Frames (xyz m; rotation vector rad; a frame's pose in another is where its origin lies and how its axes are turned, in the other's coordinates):
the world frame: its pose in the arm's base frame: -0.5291 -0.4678 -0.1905 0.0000 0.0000 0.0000
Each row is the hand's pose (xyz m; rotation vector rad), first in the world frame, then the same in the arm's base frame.
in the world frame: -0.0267 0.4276 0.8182 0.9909 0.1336 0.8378
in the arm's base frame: -0.5558 -0.0402 0.6277 0.9909 0.1336 0.8378
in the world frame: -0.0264 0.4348 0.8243 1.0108 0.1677 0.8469
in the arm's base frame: -0.5555 -0.0330 0.6338 1.0108 0.1677 0.8469
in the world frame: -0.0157 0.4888 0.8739 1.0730 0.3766 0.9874
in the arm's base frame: -0.5448 0.0210 0.6834 1.0730 0.3766 0.9874
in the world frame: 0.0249 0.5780 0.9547 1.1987 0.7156 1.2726
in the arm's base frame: -0.5042 0.1102 0.7642 1.1987 0.7156 1.2726
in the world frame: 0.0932 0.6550 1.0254 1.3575 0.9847 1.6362
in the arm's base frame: -0.4359 0.1872 0.8349 1.3575 0.9847 1.6362
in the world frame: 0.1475 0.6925 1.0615 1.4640 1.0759 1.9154
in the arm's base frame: -0.3816 0.2247 0.8710 1.4640 1.0759 1.9154
